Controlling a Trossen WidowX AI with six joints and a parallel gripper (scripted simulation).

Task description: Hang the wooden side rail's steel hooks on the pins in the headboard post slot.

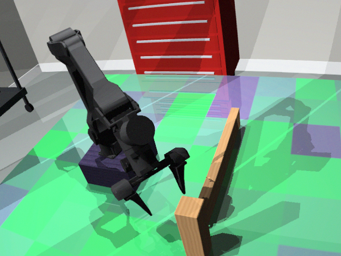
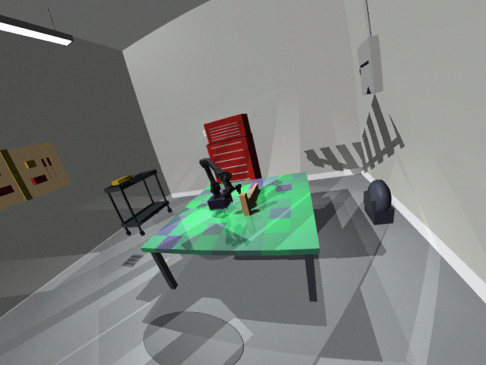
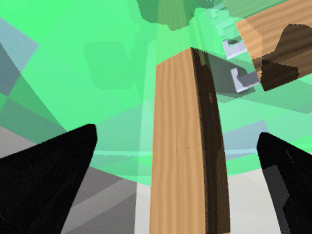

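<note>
The wooden headboard post is 70 mm ahead of my gripper tip, 30 mm below it and 20 mm to the right of it.
</note>
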